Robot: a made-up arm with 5 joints.
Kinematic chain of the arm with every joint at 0, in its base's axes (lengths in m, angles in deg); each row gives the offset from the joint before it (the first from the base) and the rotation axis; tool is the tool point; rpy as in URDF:
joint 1: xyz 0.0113 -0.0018 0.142 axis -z
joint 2: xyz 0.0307 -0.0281 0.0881 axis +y
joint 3: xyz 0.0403 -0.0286 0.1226 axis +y
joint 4: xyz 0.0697 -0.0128 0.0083 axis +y
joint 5: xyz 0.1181 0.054 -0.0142 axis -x
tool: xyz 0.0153 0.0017 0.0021 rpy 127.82 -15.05 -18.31
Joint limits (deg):
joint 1: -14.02..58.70
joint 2: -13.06..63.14
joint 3: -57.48..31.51
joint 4: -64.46..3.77
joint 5: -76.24..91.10
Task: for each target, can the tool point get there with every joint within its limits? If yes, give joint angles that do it. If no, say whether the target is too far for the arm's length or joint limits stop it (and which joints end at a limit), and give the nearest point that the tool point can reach.
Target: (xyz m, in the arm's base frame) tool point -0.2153 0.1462 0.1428
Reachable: no: joint limits stop it (at a limit: joint 1, joint 2, joint 3, joint 4, joint 5) | nearest point 0.1364 0.0156 0.0498 | short by 0.387 m
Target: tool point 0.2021 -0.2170 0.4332
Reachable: yes | joints 45.41 19.85 -40.30 -15.66 -32.33
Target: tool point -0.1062 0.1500 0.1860
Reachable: no: joint limits stop it (at a limit: joint 1, joint 2, joint 3, joint 4, joint 5) | nearest point 0.1364 0.0156 0.0498 | short by 0.309 m
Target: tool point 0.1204 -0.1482 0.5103
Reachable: yes | joints 49.18 9.51 -33.09 -58.68 24.32
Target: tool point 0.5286 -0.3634 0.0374
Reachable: no: too far | nearest point 0.2942 -0.1995 0.1657 | short by 0.313 m
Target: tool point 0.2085 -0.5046 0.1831
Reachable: no: too far | nearest point 0.1833 -0.3177 0.2138 | short by 0.191 m
